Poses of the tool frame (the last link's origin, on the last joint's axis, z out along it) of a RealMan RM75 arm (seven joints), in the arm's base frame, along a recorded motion.
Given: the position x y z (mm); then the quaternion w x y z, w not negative.
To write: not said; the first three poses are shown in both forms.
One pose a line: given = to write
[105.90 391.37 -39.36 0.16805 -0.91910 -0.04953 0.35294] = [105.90 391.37 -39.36 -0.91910 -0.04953 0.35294 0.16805]
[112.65 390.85 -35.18 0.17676 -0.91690 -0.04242 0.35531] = [112.65 390.85 -35.18 -0.91690 -0.04242 0.35531 0.17676]
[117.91 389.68 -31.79 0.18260 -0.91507 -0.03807 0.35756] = [117.91 389.68 -31.79 -0.91507 -0.03807 0.35756 0.18260]
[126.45 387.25 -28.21 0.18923 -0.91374 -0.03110 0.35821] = [126.45 387.25 -28.21 -0.91374 -0.03110 0.35821 0.18923]
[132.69 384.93 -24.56 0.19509 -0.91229 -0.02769 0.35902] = [132.69 384.93 -24.56 -0.91229 -0.02769 0.35902 0.19509]
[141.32 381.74 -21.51 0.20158 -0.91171 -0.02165 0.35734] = [141.32 381.74 -21.51 -0.91171 -0.02165 0.35734 0.20158]
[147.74 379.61 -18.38 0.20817 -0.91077 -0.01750 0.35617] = [147.74 379.61 -18.38 -0.91077 -0.01750 0.35617 0.20817]
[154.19 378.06 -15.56 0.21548 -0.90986 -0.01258 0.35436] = [154.19 378.06 -15.56 -0.90986 -0.01258 0.35436 0.21548]
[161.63 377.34 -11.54 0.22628 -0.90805 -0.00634 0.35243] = [161.63 377.34 -11.54 -0.90805 -0.00634 0.35243 0.22628]
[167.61 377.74 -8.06 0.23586 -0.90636 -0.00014 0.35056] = [167.61 377.74 -8.06 -0.90636 -0.00014 0.35056 0.23586]
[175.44 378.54 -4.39 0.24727 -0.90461 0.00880 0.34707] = [175.44 378.54 -4.39 -0.90461 0.00880 0.34707 0.24727]
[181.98 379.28 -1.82 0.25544 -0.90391 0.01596 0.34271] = [181.98 379.28 -1.82 -0.90391 0.01596 0.34271 0.25544]
